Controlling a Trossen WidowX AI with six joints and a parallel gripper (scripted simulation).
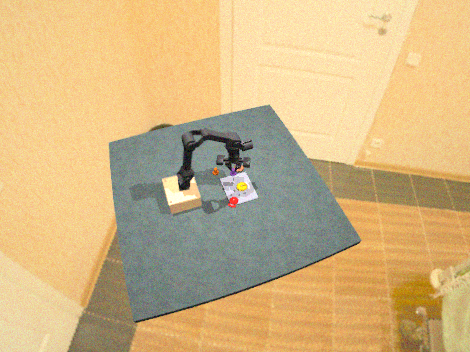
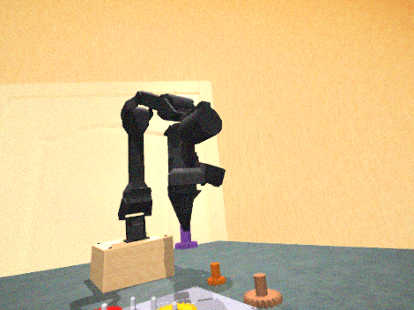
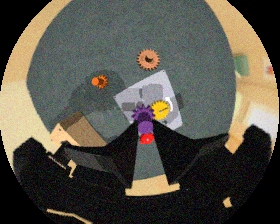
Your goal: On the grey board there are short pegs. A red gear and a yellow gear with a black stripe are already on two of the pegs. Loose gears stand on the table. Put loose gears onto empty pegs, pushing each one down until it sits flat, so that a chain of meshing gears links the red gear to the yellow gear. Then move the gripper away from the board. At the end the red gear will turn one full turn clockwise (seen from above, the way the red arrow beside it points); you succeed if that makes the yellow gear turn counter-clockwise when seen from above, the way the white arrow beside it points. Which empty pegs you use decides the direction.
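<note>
The red gear is 13 cm to the right of my gripper tip, 11 cm below it and 3 cm behind it. Round my gripper tip: yellow gear: 11 cm below, 4 cm to the right, 4 cm ahead; then white arrow: 11 cm below, 8 cm ahead, 4 cm to the right; then purple gear: 1 cm below.
</note>
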